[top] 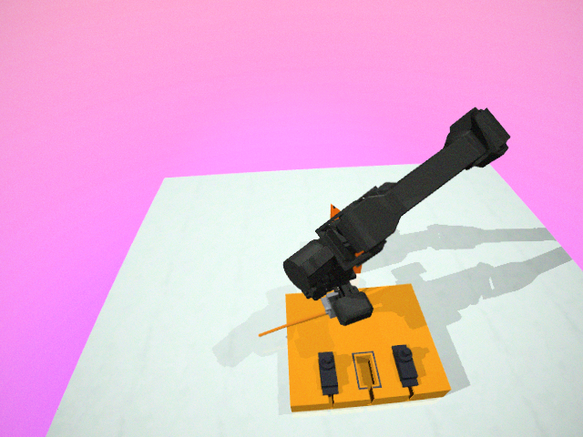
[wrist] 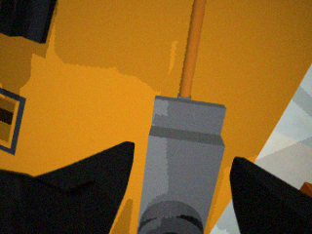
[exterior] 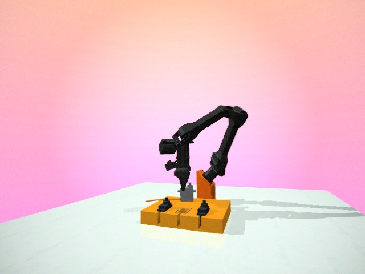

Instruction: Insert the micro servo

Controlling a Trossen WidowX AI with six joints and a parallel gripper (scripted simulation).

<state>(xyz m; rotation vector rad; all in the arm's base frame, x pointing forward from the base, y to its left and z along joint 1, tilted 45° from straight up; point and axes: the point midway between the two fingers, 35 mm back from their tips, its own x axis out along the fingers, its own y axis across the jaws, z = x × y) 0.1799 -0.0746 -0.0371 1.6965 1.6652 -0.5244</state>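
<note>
The orange deck is 30 mm ahead of my gripper tip, 40 mm to the left of it and 70 mm below it.
</note>
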